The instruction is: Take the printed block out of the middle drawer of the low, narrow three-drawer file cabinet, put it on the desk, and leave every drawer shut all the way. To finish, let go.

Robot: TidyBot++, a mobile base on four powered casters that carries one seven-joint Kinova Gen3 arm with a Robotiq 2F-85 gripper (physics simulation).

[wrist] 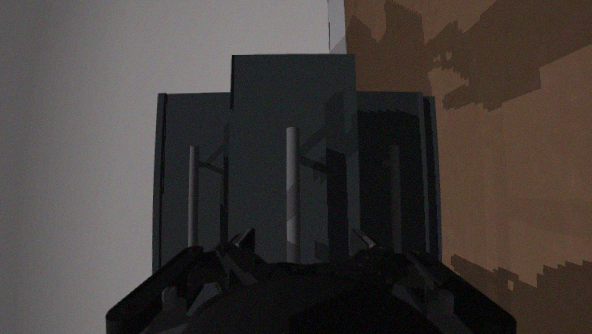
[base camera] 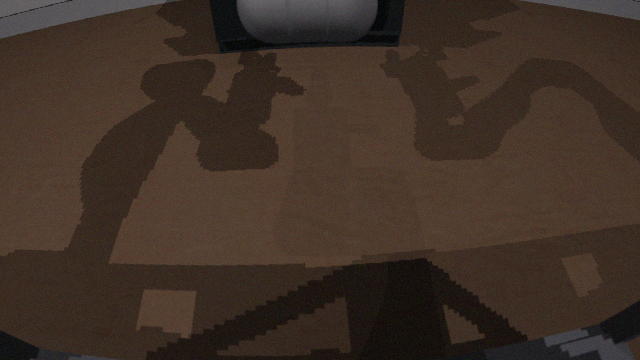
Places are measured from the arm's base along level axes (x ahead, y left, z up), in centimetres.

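Pixels of known places: gripper, fingertip midpoint: (wrist: 302, 239).
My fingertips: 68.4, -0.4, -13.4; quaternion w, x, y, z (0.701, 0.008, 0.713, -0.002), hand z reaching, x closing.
Note:
Behind a point stands the place of what it marks, as x, y, z.
The dark file cabinet (base camera: 220, 30) @(82.1, 19.6, -32.8) (wrist: 433, 175) @(84.2, -6.0, -38.3) lies sideways in the wrist view, with its three drawer fronts side by side. The middle drawer (wrist: 260, 150) @(72.9, -9.1, -8.7) stands out toward the camera, in front of the top drawer (wrist: 180, 130) @(82.3, -14.2, 7.6) on the left and the shadowed bottom drawer (wrist: 385, 130) @(82.3, -13.9, -28.5) on the right. Its grey bar handle (wrist: 292, 195) @(69.0, -4.3, -12.5) appears between the fingertips in the image, but the fingers do not hold it. My gripper (wrist: 302, 239) @(68.4, -0.4, -13.4) is open and empty, facing the drawer front. The printed block and the inside of the drawer do not show.
In the base view a light grey rounded arm part (base camera: 307, 20) @(33.3, 0.1, -13.4) hides the middle of the cabinet's lower front. The brown floor (base camera: 350, 200) @(38.6, -4.6, -39.7) (wrist: 520, 175) @(72.1, -5.9, -39.7) carries arm shadows. A pale wall (wrist: 90, 125) @(140.0, -33.9, 99.9) fills the left side of the wrist view. The desk is not identifiable.

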